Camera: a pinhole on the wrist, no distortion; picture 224 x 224 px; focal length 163.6 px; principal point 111.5 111.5 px. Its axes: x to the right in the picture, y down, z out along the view. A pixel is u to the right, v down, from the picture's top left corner.
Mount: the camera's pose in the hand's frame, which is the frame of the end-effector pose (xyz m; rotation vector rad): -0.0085 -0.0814 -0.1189 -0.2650 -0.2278 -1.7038
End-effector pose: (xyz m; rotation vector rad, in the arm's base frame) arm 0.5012 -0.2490 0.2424 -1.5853 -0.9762 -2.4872
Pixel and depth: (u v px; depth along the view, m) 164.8 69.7 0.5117
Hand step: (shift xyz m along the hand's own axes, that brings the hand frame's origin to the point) -0.1381 -0.0657 0.4193
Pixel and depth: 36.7 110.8 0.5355
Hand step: 0.0478 0.3103 0.3171
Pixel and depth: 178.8 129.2 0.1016
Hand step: 0.0011 -0.0919 -0.0094
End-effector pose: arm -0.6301 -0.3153 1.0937 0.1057 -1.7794 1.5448
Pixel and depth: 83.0 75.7 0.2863
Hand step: -0.0505 0.0608 0.1388
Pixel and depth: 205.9 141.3 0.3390
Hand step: 0.0404 -0.1732 0.2634
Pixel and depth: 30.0 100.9 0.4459
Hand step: 0.0143 0.2660 0.2386
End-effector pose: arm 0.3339 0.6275 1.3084 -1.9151 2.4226 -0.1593
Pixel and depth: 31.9 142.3 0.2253
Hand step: 0.0590 0.0832 0.0625
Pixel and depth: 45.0 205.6 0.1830
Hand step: 0.1143 0.0281 0.0329
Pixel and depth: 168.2 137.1 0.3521
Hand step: 0.0447 -0.0989 0.2536
